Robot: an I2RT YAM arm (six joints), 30 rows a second.
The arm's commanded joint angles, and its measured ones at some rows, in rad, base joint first. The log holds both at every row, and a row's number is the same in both.
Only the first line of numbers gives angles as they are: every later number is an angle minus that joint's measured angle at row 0.
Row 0, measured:
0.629 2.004 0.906 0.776 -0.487 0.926
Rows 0 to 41, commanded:
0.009 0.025 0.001 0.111 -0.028 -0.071
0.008 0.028 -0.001 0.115 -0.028 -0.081
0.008 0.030 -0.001 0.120 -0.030 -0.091
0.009 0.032 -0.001 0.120 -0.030 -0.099
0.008 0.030 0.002 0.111 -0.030 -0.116
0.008 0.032 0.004 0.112 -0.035 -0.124
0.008 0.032 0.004 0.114 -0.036 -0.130
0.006 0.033 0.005 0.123 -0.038 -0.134
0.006 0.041 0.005 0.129 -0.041 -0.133
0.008 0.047 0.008 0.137 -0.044 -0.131
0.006 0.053 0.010 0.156 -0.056 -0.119
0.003 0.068 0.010 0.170 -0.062 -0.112
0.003 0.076 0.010 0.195 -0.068 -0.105
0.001 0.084 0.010 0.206 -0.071 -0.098
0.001 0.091 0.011 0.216 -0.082 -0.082
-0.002 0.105 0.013 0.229 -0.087 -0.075
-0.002 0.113 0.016 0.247 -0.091 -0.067
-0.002 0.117 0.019 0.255 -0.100 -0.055
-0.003 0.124 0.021 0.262 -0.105 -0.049
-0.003 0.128 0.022 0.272 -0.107 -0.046
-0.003 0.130 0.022 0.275 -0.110 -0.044
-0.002 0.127 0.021 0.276 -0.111 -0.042
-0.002 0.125 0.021 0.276 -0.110 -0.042
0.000 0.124 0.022 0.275 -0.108 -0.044
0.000 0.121 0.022 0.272 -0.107 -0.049
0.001 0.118 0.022 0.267 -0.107 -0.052
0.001 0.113 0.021 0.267 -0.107 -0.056
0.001 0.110 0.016 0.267 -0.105 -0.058
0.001 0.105 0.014 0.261 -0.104 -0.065
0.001 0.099 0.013 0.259 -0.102 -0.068
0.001 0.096 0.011 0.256 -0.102 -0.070
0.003 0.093 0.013 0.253 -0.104 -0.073
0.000 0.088 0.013 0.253 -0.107 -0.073
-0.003 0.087 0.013 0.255 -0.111 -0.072
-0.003 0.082 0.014 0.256 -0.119 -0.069
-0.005 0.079 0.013 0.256 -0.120 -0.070
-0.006 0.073 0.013 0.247 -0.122 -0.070
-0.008 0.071 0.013 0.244 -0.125 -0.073
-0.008 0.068 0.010 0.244 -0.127 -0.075
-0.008 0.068 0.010 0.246 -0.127 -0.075
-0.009 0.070 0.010 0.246 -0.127 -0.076
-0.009 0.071 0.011 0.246 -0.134 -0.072
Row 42, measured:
-0.005 0.118 0.001 0.202 -0.109 -0.048
